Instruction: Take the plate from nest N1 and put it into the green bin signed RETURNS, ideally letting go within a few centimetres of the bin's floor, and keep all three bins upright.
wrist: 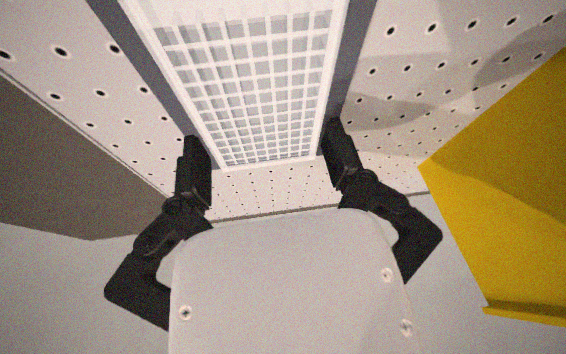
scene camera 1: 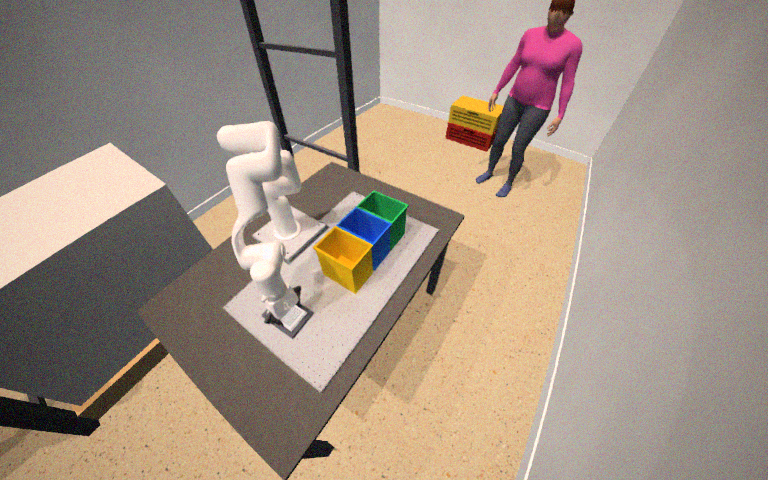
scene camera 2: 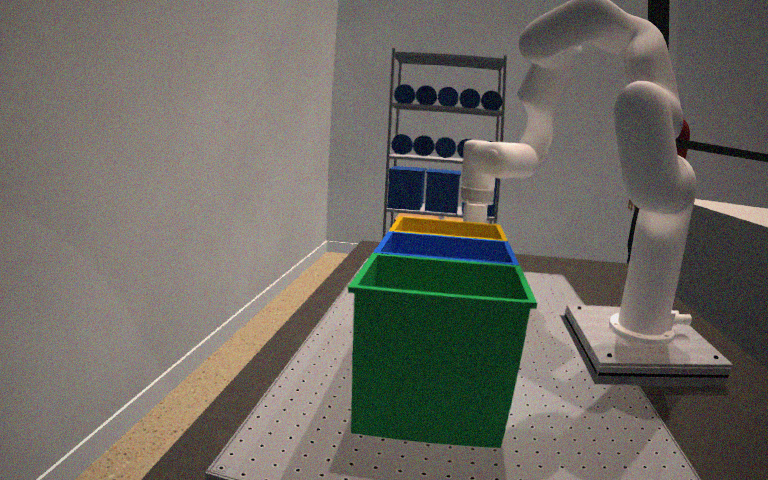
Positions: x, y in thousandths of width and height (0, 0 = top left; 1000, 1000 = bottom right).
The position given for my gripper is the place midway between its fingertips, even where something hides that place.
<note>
In view: my gripper (scene camera 1: 377, 655), a yellow bin (scene camera 1: 451, 541), a blue bin (scene camera 2: 515, 507), a green bin (scene camera 2: 570, 718) and a gridded plate (wrist: 453, 247).
The yellow bin shows as well in the wrist view (wrist: 868, 516) and in scene camera 2 (scene camera 2: 525, 468). The blue bin shows as well in scene camera 1 (scene camera 1: 485, 478). The green bin also shows in scene camera 1 (scene camera 1: 507, 436). The wrist view does not show the blue bin: it is out of frame. The wrist view misses the green bin: it is out of frame.
</note>
